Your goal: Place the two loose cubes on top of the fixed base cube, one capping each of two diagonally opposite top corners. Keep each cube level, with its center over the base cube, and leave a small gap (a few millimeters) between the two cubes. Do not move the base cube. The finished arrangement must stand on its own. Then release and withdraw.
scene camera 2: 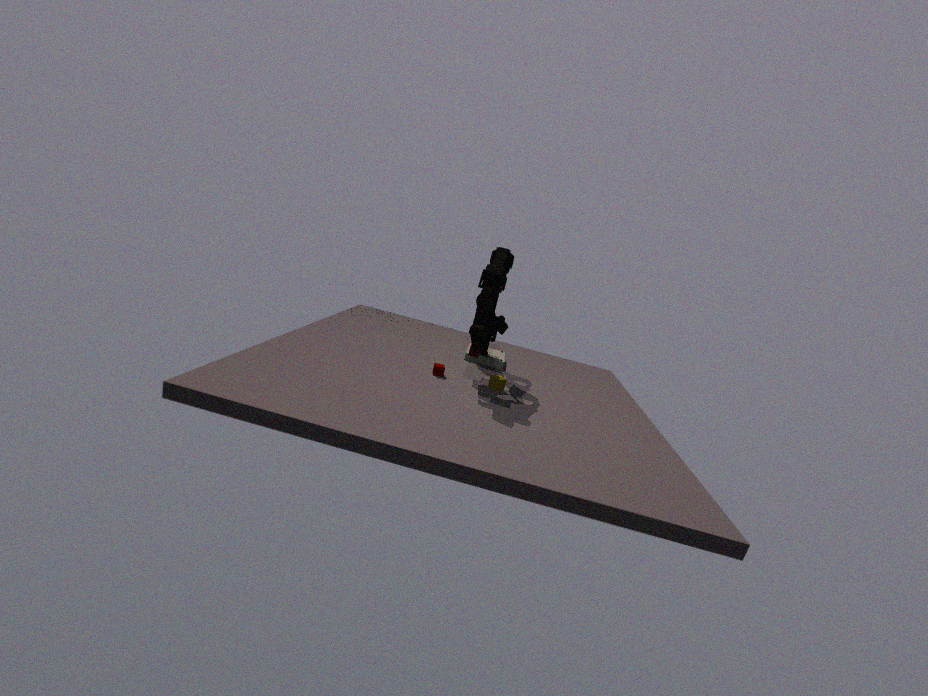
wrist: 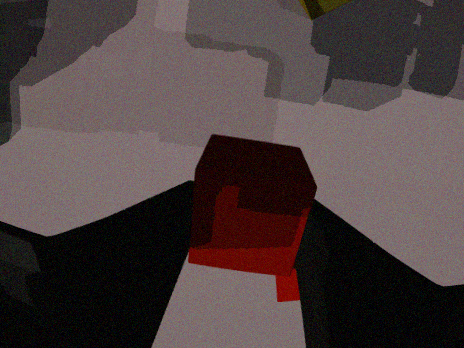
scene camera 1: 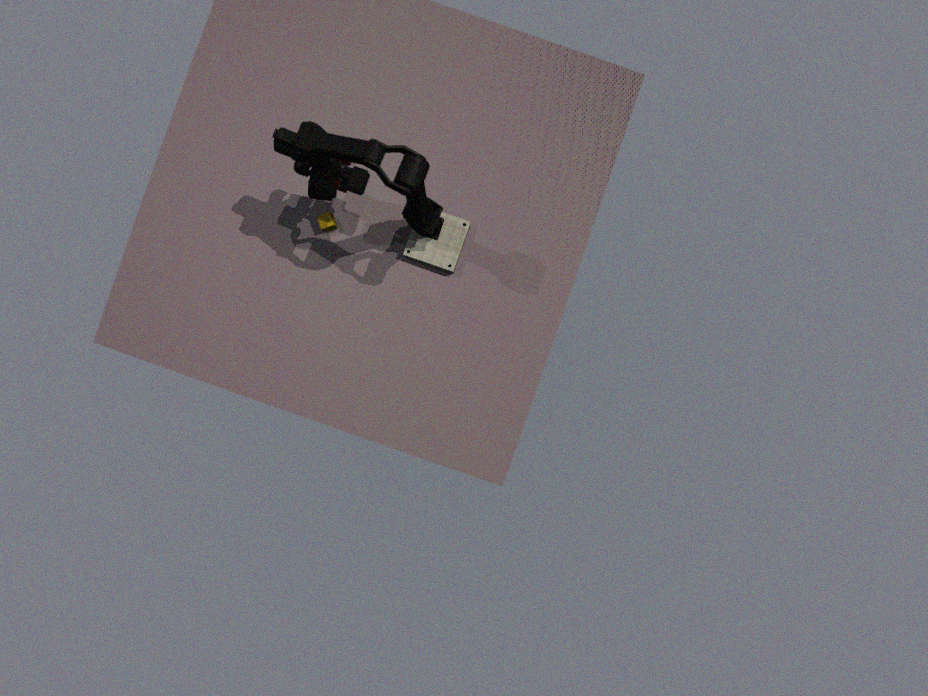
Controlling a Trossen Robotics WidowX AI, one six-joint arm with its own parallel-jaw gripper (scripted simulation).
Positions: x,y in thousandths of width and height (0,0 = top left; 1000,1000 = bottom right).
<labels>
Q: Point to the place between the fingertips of the gripper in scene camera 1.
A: At 367,264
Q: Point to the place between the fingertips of the gripper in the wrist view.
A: At 538,579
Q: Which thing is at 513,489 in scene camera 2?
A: The gripper.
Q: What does the gripper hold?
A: A red cube.
</labels>
